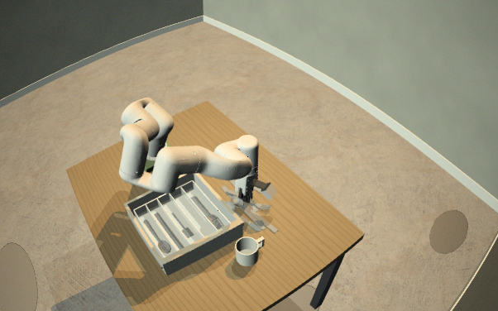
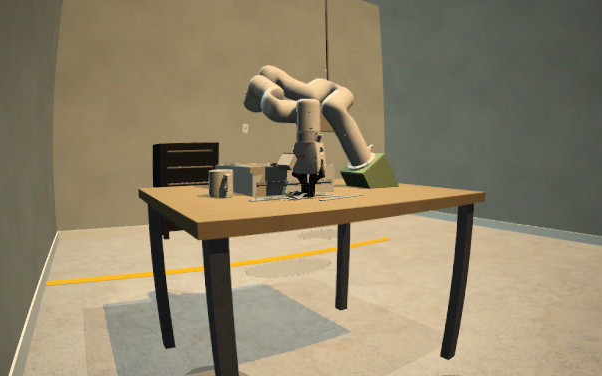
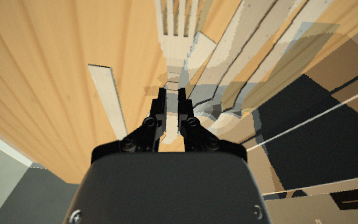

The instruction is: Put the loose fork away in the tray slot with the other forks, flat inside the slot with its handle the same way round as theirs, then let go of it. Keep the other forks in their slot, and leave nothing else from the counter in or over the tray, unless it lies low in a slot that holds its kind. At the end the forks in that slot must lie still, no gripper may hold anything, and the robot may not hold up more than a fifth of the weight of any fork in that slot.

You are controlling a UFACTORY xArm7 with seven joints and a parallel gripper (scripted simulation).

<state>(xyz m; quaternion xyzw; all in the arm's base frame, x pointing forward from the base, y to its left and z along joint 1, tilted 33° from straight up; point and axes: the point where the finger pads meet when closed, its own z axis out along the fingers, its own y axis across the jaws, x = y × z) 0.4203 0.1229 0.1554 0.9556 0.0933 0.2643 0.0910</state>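
The grey divided tray lies 27 cm to the right of my hand, 10 cm behind it and 3 cm above it. The rest, counted from my hand: grey mug (22 cm to the right, 18 cm ahead, 1 cm above).
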